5 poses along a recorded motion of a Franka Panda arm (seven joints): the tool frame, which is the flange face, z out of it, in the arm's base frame.
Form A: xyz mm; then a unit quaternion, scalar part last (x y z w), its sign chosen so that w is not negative.
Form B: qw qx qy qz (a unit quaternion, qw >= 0); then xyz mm. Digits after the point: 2 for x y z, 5 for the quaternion.
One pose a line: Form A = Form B
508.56 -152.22 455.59 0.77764 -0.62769 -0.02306 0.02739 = 0.02739 0.77764 -0.62769 -0.02306 508.56 -152.22 455.59
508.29 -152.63 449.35 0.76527 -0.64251 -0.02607 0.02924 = 0.02924 0.76527 -0.64251 -0.02607 508.29 -152.63 449.35
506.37 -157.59 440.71 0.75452 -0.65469 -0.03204 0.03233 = 0.03233 0.75452 -0.65469 -0.03204 506.37 -157.59 440.71
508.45 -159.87 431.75 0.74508 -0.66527 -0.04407 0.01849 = 0.01849 0.74508 -0.66527 -0.04407 508.45 -159.87 431.75
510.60 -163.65 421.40 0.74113 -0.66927 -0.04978 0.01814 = 0.01814 0.74113 -0.66927 -0.04978 510.60 -163.65 421.40
